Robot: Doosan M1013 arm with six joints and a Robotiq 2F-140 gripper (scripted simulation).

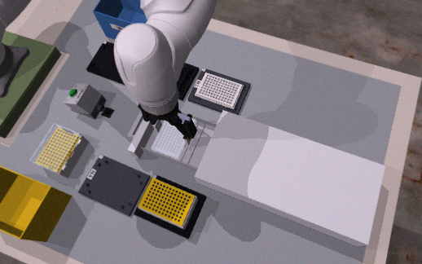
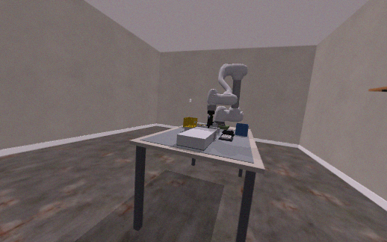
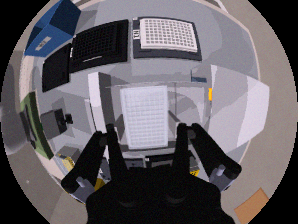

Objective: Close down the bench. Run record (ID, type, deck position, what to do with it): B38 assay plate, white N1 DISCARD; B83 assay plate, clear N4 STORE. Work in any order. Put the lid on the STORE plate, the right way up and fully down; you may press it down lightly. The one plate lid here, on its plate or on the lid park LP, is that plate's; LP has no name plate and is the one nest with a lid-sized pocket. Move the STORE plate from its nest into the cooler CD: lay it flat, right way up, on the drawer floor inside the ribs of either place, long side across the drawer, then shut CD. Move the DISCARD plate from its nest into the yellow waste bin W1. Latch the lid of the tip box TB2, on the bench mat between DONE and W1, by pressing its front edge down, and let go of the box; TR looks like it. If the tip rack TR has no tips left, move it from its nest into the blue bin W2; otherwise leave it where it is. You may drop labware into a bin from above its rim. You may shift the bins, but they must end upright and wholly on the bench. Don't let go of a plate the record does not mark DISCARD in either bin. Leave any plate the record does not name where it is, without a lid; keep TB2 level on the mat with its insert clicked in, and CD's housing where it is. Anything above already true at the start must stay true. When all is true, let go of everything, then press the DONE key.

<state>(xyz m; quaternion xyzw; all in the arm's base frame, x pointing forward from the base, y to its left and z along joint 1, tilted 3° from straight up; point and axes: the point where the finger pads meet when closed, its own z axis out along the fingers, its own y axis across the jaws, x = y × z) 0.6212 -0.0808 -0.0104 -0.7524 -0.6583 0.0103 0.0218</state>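
My hand is 3 cm short of the cooler drawer and 3 cm above it. The rest, counted from my hand: cooler CD: 17 cm ahead, 2 cm to the right, 2 cm below; then flat grey lid: 1 cm below; then clear assay plate: 2 cm below.
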